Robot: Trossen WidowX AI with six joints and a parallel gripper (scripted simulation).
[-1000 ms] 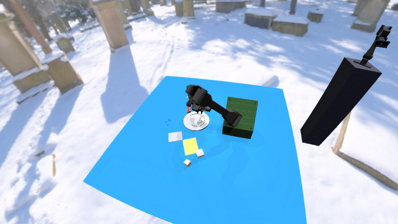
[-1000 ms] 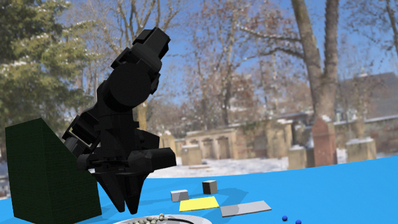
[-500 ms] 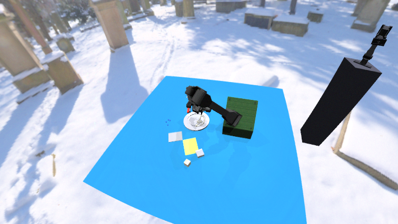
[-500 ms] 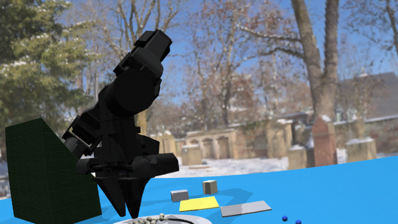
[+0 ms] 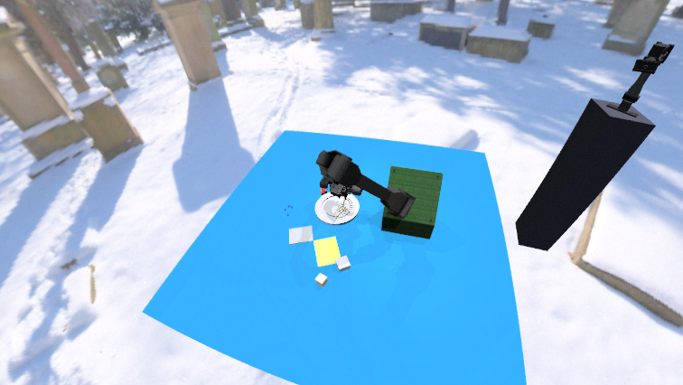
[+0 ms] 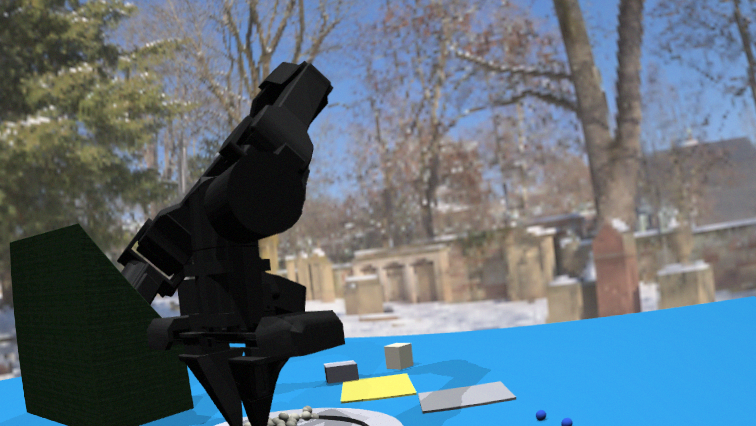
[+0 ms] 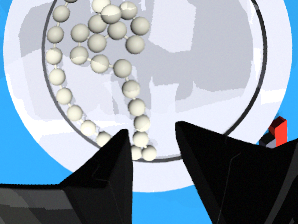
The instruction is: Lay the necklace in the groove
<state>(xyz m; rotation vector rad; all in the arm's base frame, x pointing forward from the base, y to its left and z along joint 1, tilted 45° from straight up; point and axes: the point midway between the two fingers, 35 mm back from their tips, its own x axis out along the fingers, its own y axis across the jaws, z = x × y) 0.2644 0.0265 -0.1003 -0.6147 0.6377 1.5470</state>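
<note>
The round white bead board is 40 mm to the left of my gripper tip, 20 mm below it and 10 mm ahead of it. Round my gripper tip: yellow tile (260 mm to the left, 30 mm below, 30 mm behind); red object (120 mm ahead, 70 mm to the right, 20 mm below); grey tile (230 mm to the left, 100 mm ahead, 30 mm below).
</note>
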